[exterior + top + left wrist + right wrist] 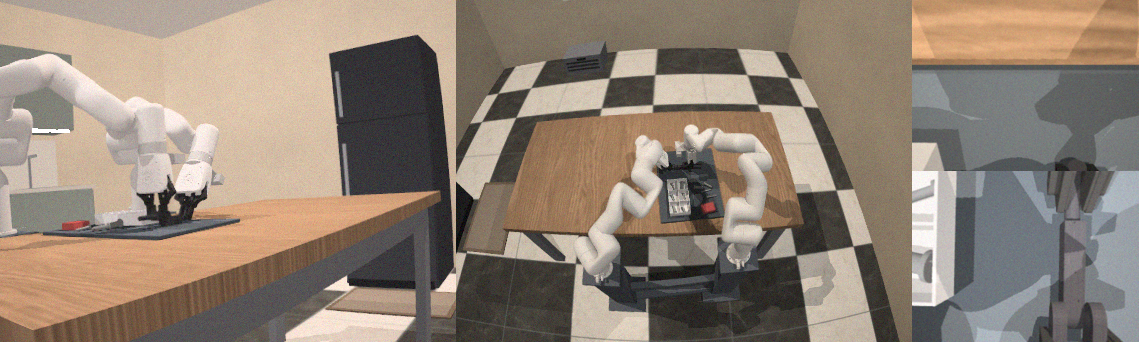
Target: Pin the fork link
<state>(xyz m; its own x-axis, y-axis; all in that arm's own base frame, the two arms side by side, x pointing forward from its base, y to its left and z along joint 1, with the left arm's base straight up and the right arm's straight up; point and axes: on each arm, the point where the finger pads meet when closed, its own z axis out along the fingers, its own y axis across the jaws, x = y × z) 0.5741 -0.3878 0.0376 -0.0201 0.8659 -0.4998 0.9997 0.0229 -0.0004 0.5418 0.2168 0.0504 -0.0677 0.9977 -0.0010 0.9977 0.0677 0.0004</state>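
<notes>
My right hand is 10 mm above the fork link. The rest, counted from my right hand: eye plate (60 mm to the left, 30 mm below); then dark mat (100 mm behind, 50 mm below, 20 mm to the left); then white parts box (200 mm behind, 90 mm to the left, 30 mm below).
My left hand is 6 cm to the left of the eye plate and 2 cm above it. The rest, counted from my left hand: dark mat: 10 cm to the right, 10 cm behind, 3 cm below; then fork link: 12 cm to the right; then white parts box: 20 cm behind, 3 cm to the right, 2 cm below.
</notes>
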